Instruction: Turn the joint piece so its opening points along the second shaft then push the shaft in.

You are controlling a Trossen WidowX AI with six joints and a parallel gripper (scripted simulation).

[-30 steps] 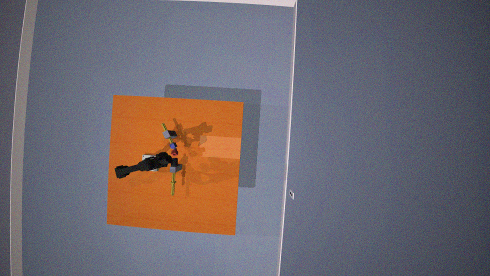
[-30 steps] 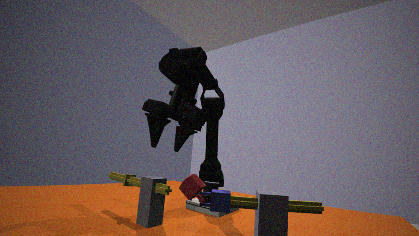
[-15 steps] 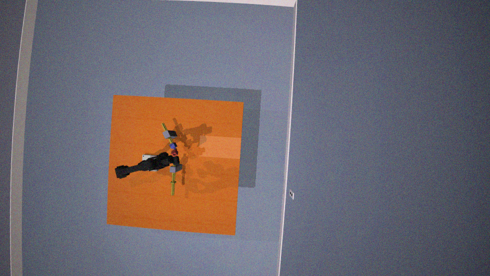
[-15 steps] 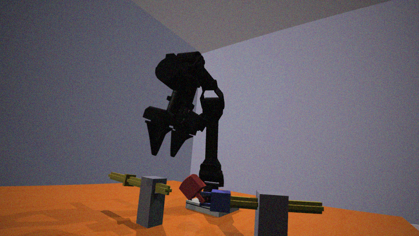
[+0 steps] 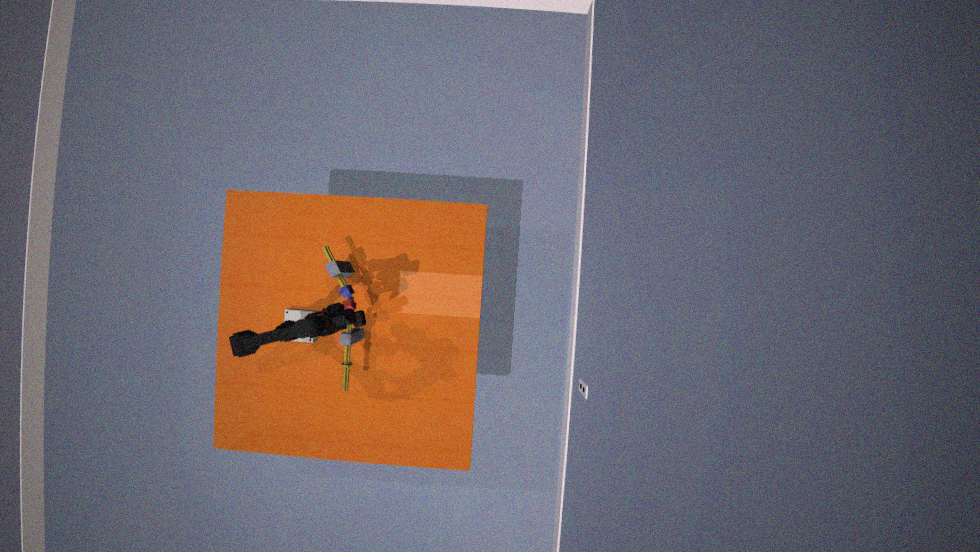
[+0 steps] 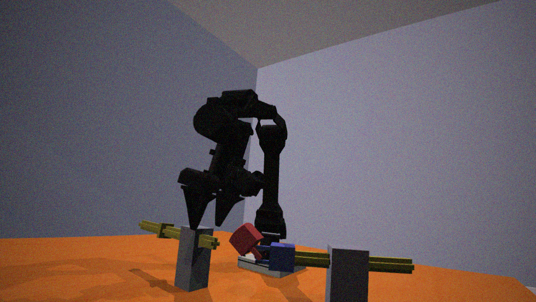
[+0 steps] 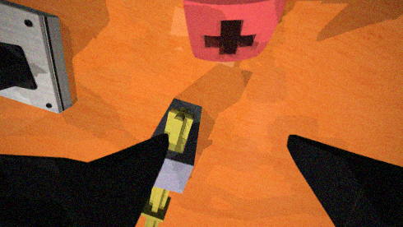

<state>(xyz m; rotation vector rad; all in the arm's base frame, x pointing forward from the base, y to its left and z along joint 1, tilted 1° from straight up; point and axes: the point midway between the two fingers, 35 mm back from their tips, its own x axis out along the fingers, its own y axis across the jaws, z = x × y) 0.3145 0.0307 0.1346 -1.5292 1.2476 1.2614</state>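
Right now the dark red square joint piece is 8 cm to the left of my gripper tip, 2 cm behind it and 1 cm below it.
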